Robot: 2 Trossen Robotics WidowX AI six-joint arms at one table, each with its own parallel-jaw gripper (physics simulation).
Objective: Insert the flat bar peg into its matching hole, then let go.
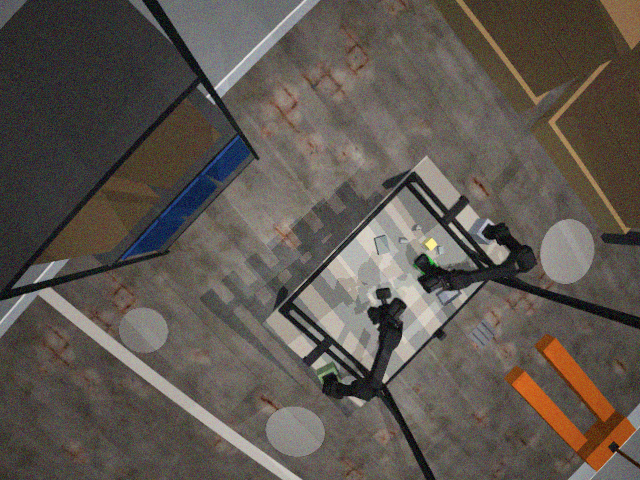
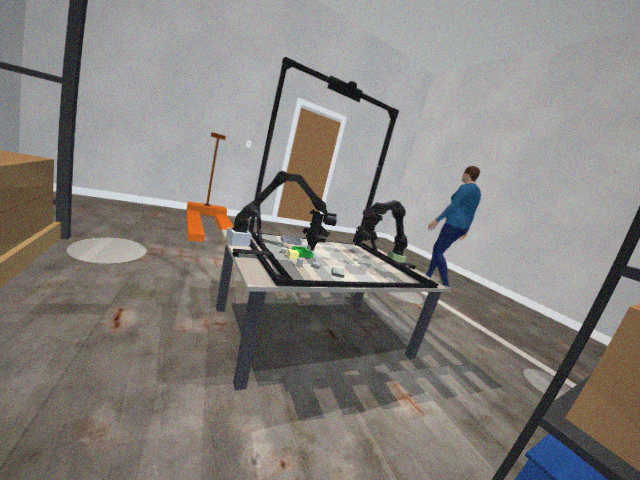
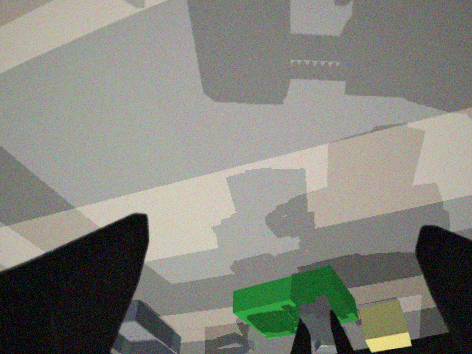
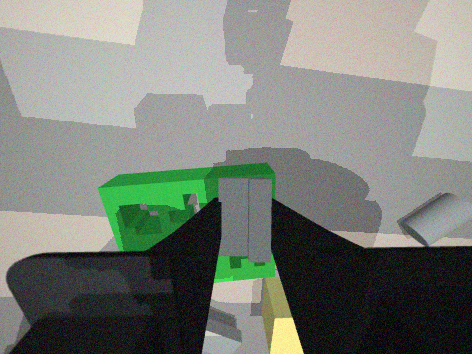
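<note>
The grey flat bar peg (image 4: 245,218) (image 3: 315,310) stands upright between the fingers of my right gripper (image 4: 242,204) (image 1: 424,263) (image 2: 313,244), which is shut on it. The peg is over one end of the green hole block (image 4: 161,197) (image 3: 277,298) (image 1: 432,261) (image 2: 303,252), which lies on the table and has several shaped holes in its top face. I cannot tell whether the peg's lower end is in a hole. My left gripper (image 1: 383,291) (image 2: 362,237) is open and empty over the middle of the table, away from the block.
A yellow block (image 1: 430,244) (image 2: 292,254) (image 3: 382,326) (image 4: 282,326) sits close beside the green block. Small grey pieces (image 1: 381,244) (image 2: 338,272) lie on the checkered table (image 1: 434,176) (image 2: 256,273). A black frame (image 2: 285,62) stands over the table. A person (image 2: 456,219) walks behind it.
</note>
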